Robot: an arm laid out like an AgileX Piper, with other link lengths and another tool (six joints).
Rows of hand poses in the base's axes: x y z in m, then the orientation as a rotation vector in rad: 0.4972 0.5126 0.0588 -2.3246 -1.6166 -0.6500; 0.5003 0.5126 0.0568 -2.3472 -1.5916 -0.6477; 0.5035 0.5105 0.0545 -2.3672 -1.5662 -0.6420; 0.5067 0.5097 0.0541 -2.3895 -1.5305 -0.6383; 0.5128 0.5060 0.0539 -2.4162 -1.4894 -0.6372; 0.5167 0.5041 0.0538 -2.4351 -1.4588 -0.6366; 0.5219 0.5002 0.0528 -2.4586 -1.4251 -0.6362; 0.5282 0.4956 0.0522 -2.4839 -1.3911 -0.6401; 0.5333 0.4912 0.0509 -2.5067 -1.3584 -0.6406; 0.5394 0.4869 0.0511 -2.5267 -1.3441 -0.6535; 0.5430 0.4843 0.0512 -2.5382 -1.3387 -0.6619; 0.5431 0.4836 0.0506 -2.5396 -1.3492 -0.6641; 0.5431 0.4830 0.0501 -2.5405 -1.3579 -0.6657
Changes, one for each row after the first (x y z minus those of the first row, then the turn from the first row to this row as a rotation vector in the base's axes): 0.0031 0.0000 -0.0020 -0.0017 0.0047 -0.0227; 0.0063 -0.0021 -0.0043 -0.0025 0.0123 -0.0438; 0.0095 -0.0029 -0.0047 0.0009 0.0214 -0.0710; 0.0156 -0.0066 -0.0049 0.0042 0.0291 -0.1034; 0.0195 -0.0085 -0.0050 0.0070 0.0347 -0.1272; 0.0247 -0.0124 -0.0060 0.0079 0.0397 -0.1548; 0.0310 -0.0170 -0.0066 0.0081 0.0411 -0.1841; 0.0361 -0.0214 -0.0079 0.0083 0.0447 -0.2112; 0.0422 -0.0257 -0.0077 0.0037 0.0348 -0.2295; 0.0458 -0.0283 -0.0076 -0.0002 0.0275 -0.2387; 0.0459 -0.0290 -0.0082 -0.0059 0.0223 -0.2347; 0.0459 -0.0296 -0.0087 -0.0105 0.0182 -0.2312
